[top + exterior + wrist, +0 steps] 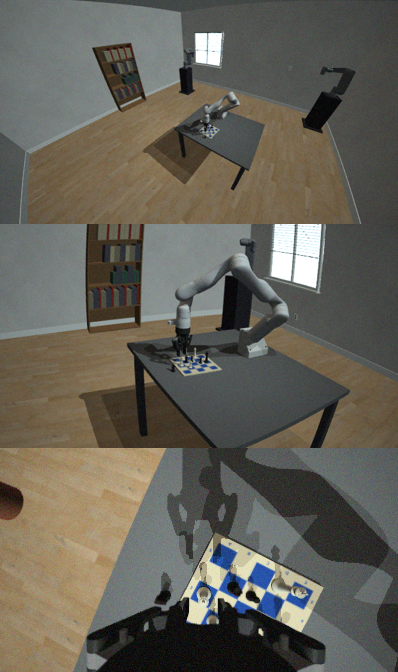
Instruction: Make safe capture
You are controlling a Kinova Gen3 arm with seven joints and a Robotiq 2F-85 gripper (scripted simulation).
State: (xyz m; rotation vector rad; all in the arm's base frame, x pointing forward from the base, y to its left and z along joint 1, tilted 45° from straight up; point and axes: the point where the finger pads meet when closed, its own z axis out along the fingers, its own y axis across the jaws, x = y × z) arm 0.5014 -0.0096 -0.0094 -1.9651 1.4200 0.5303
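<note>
Now: the blue-and-cream chessboard 8 cm behind my hand, 1 cm to the left of it and 8 cm below it. Round my hand: tall white piece (12 cm behind, 6 cm to the right, 5 cm below).
</note>
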